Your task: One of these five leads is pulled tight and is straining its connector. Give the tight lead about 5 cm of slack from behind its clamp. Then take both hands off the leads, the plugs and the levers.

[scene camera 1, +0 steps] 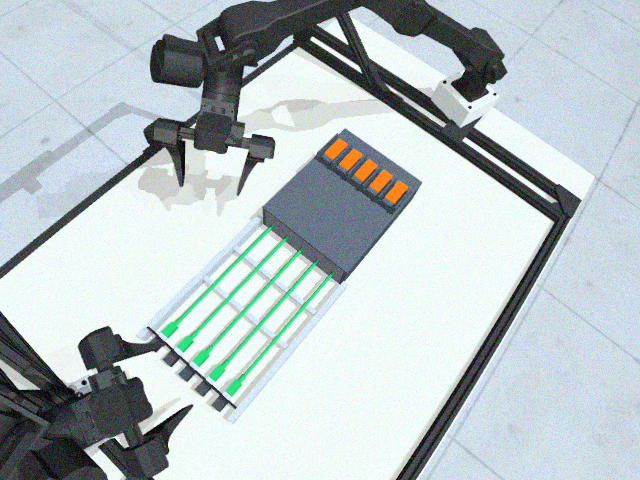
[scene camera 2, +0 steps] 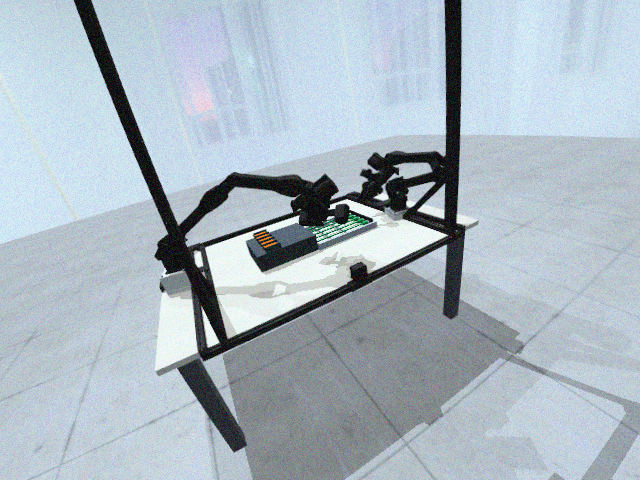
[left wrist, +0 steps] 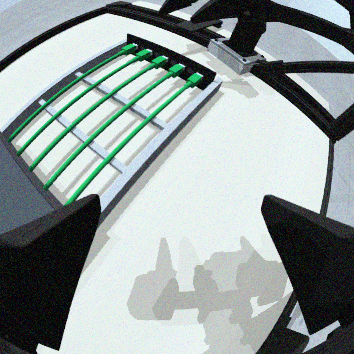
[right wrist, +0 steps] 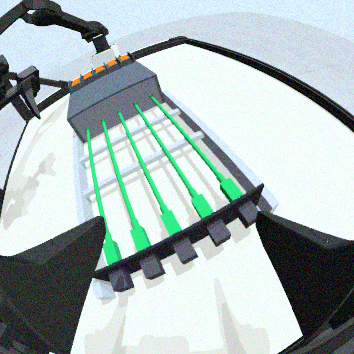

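Pixels of known places: left gripper, fingertip midpoint: [scene camera 1: 209, 190] [scene camera 2: 334, 224] [left wrist: 184, 203] [right wrist: 18, 135]; right gripper, fingertip midpoint: [scene camera 1: 178, 374] [scene camera 2: 359, 201] [left wrist: 173, 16] [right wrist: 182, 222]; left arm's base at its link origin: [scene camera 1: 469, 88] [scene camera 2: 176, 268] [right wrist: 103, 49]; right arm's base at its link origin: [scene camera 2: 398, 208] [left wrist: 239, 47].
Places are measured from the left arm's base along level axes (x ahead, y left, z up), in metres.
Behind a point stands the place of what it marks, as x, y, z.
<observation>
Five green leads [scene camera 1: 248, 306] @(0.646, 0.147, -0.050) [left wrist: 90, 110] @(0.613, 0.135, -0.051) run side by side from the dark clamp box [scene camera 1: 330, 206] [right wrist: 115, 102] to green plugs [scene camera 1: 201, 358] @(0.751, 0.181, -0.047) [left wrist: 159, 61] @(0.750, 0.173, -0.047) [right wrist: 171, 223] @(0.754, 0.180, -0.046) along a black panel. All look nearly straight; I cannot tell which is tight. Five orange levers [scene camera 1: 366, 169] @(0.339, 0.056, 0.005) on the box's far end sit at a like angle. My left gripper [scene camera 1: 209, 189] @(0.608, -0.031, 0.036) [left wrist: 184, 203] @(0.608, -0.031, 0.036) is open and empty, above the table to the left of the box in scene camera 1. My right gripper [scene camera 1: 175, 374] @(0.784, 0.198, 0.023) [right wrist: 182, 222] @(0.784, 0.198, 0.023) is open and empty, its fingertips apart near the plug end. The leads inside the box are hidden.
A pale frame [scene camera 1: 315, 324] [right wrist: 81, 180] with two crossbars under the leads joins box and panel. Dark blocks [right wrist: 185, 251] @(0.785, 0.189, -0.044) stick out behind the panel. Black rails [scene camera 1: 496, 330] @(0.305, 0.421, -0.057) edge the white table [scene camera 1: 429, 289] @(0.349, 0.293, -0.076). Black uprights [scene camera 2: 452, 103] @(1.021, -0.130, 0.382) rise at the table's ends.
</observation>
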